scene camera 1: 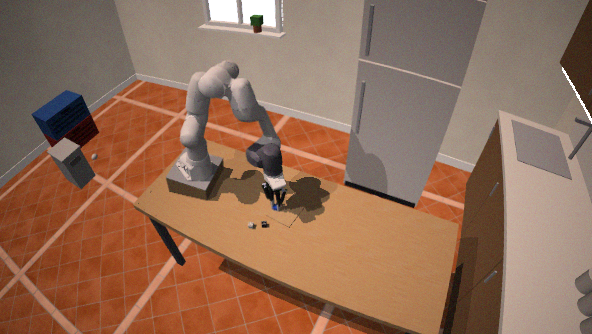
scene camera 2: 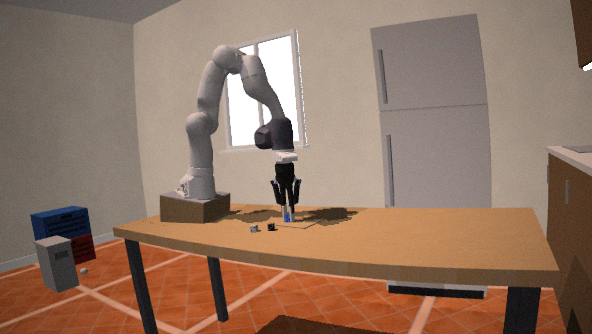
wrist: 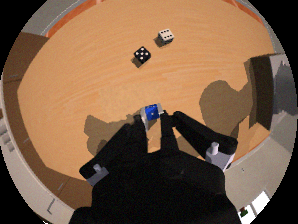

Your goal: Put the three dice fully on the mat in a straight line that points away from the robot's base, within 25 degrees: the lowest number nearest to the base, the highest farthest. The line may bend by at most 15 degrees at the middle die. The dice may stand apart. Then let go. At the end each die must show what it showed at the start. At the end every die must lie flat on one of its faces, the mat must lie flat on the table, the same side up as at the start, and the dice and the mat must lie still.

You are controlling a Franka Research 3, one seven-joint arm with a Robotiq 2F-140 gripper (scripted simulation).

Scene:
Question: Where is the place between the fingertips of my gripper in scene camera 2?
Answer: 289,221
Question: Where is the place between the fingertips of my gripper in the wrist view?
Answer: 152,110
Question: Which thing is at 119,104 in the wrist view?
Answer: A wood-coloured mat.

